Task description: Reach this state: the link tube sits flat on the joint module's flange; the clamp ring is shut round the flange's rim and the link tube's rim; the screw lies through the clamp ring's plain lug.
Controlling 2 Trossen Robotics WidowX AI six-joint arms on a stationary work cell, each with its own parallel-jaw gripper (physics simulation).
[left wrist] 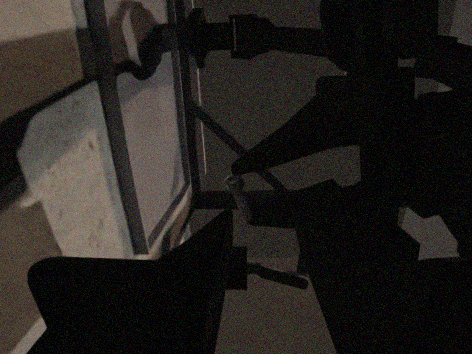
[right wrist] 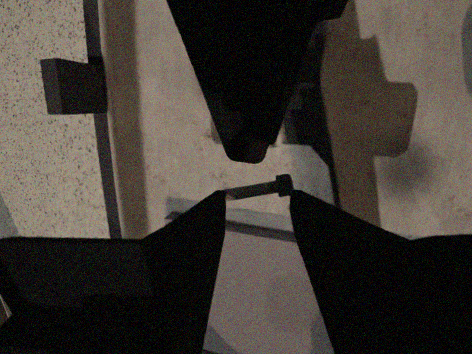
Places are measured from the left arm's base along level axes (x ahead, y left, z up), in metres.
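Where they show: left gripper, fingertip midpoint: [left wrist: 264, 218] [right wrist: 255, 150]; right gripper, fingertip midpoint: [left wrist: 238, 195] [right wrist: 257, 199]; right arm's base at its link origin: [left wrist: 204, 37].
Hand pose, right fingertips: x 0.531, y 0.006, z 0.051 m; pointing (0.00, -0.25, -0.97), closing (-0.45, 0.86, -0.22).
Note:
Each offset is from my right fingertips to the top centre of the thing. Level surfaces: height alone.
The screw {dx -0.004, dy -0.002, dz +0.009 m} [left wrist: 241, 201] [right wrist: 255, 190] is a short dark rod with a wider head. It lies across the tips of my right gripper [right wrist: 259, 194], which is shut on it, with the head against the right finger. My left gripper stands partly open. A small dark block [left wrist: 237, 268] with a thin rod [left wrist: 282, 278] shows by its left finger; I cannot tell what they belong to. A dark stepped cylinder [left wrist: 251, 36] with a disc-like rim shows at the top of the left wrist view. The joint module, link tube and clamp ring cannot be told apart in the dark.
Dark frame bars [left wrist: 120, 150] stand left in the left wrist view, beside a pale speckled surface {dz -0.128 m} [left wrist: 77, 195]. A large black tapered shape [right wrist: 245, 90] hangs over the screw in the right wrist view. A black block {dx +0.035, dy -0.211, dz -0.071 m} [right wrist: 75, 87] sits on a dark bar at the left.

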